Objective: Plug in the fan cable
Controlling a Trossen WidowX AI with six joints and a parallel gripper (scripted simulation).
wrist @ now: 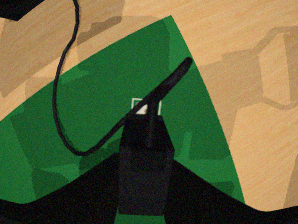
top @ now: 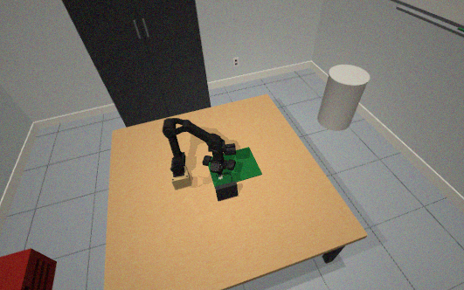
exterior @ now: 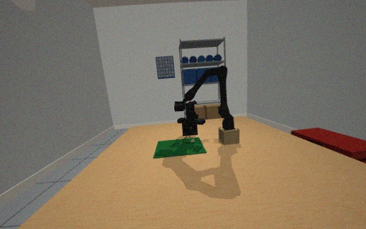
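The fan header is 6 cm below my gripper tip. From my gripper tip the other things lie so: black fan: 14 cm to the right, 1 cm below, 1 cm ahead; green board: 9 cm ahead, 8 cm below, 7 cm to the left; black fan plug: 1 cm to the right, 1 cm above.
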